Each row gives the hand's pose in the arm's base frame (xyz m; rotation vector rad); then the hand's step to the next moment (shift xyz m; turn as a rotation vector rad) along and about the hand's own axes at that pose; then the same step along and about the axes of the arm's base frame.
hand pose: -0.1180 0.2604 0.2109 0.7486 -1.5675 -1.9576
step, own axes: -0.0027 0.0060 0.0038 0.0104 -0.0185 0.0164
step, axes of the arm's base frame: -0.0004 0.0033 0.0068 -0.0199 0.0078 -0.0162
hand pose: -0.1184 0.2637 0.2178 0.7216 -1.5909 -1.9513
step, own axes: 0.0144 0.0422 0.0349 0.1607 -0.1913 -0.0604
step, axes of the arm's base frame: -0.0319 0.0073 0.0462 -0.0864 -0.1187 -0.2110
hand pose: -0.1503 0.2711 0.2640 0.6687 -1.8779 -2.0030
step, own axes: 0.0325 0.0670 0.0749 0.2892 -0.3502 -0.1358
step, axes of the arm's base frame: -0.0731 0.0402 0.0648 -0.1405 -0.2359 -0.3864
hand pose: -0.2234 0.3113 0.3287 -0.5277 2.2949 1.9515
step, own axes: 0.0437 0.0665 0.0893 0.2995 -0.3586 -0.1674
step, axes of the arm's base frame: -0.0757 0.0862 0.0339 -0.1426 -0.2697 -0.3915
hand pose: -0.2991 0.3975 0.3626 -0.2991 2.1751 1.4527
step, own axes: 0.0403 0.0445 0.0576 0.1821 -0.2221 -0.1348
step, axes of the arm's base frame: -0.0376 0.0742 -0.0029 -0.0943 -0.1957 -0.2312
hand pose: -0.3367 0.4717 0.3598 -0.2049 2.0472 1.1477
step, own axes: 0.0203 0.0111 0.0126 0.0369 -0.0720 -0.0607
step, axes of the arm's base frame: -0.0125 0.0207 -0.0104 -0.0244 -0.0815 -0.0546
